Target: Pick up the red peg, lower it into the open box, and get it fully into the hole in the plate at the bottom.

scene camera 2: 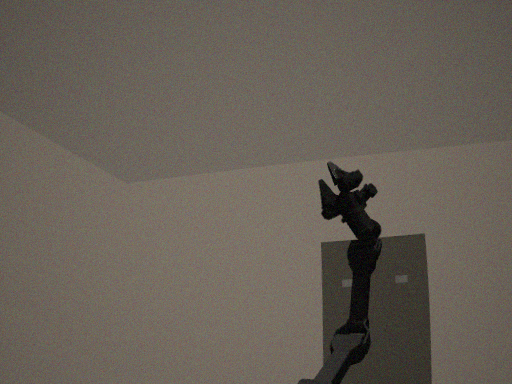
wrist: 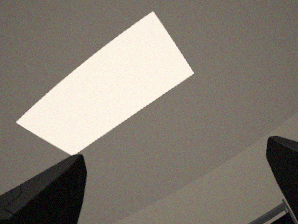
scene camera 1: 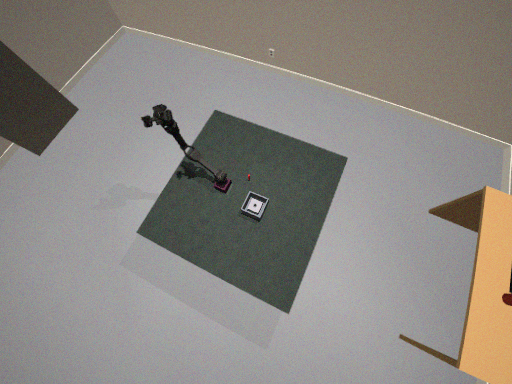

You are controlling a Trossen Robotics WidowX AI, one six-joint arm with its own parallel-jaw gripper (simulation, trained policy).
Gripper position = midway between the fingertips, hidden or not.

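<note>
What I can see is my gripper [scene camera 2: 324, 171]. Looking at the wrist view, I find the gripper [wrist: 179, 157] there too.
</note>
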